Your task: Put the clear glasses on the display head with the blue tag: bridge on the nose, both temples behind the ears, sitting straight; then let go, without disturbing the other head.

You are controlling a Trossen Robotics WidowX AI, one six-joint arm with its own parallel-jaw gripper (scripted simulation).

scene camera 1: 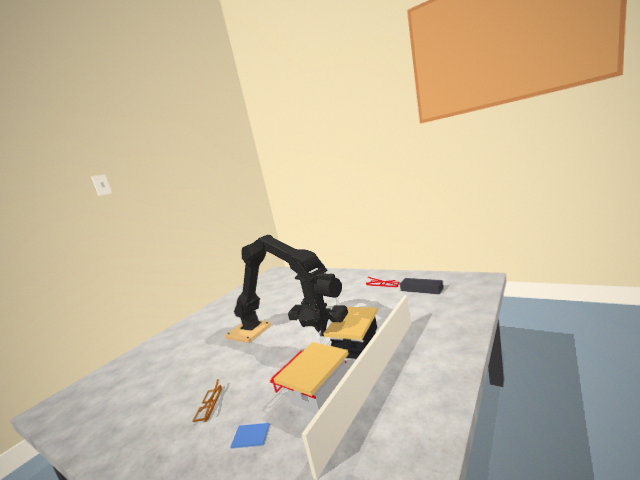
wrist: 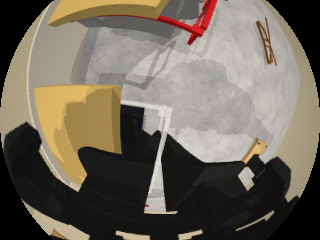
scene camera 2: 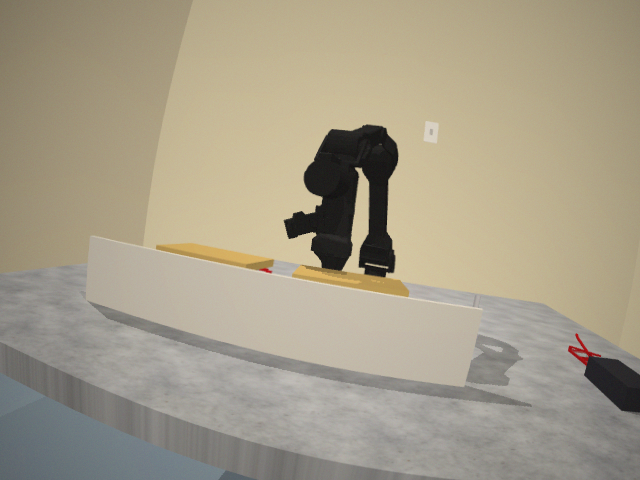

Observation:
In view: my gripper (scene camera 1: 323, 336) and a long white board (scene camera 2: 359, 330).
My gripper shows as well in the wrist view (wrist: 160, 134).

